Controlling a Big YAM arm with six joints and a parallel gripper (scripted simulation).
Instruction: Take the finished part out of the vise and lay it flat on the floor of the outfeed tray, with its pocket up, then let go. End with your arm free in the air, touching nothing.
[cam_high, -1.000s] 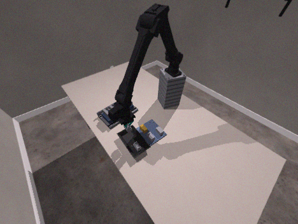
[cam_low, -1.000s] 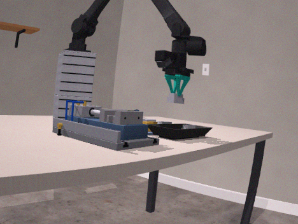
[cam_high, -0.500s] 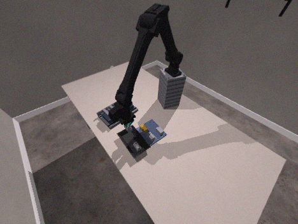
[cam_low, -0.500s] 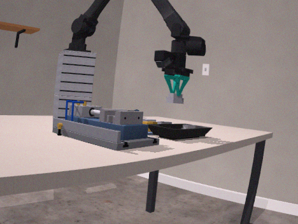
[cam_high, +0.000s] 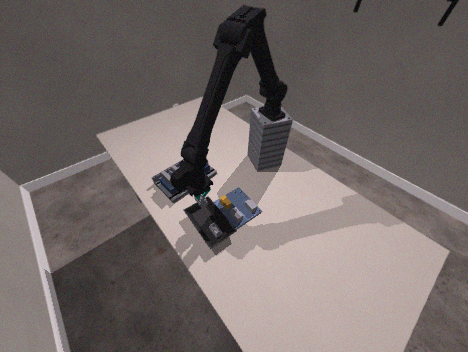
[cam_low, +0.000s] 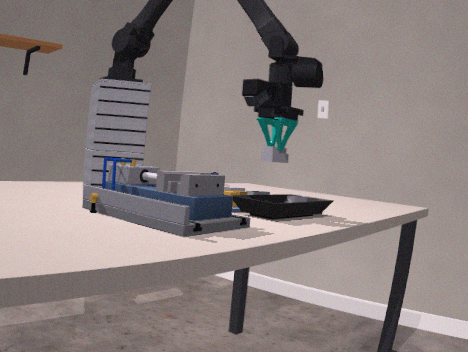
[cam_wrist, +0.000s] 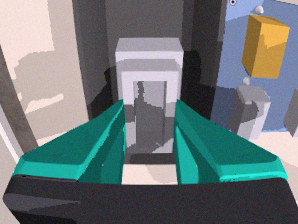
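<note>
Now: the yellow block 120 mm behind my hand and 140 mm below it. The rest, counted from my hand: blue fixture plate (170 mm behind, 40 mm to the left, 160 mm below).
</note>
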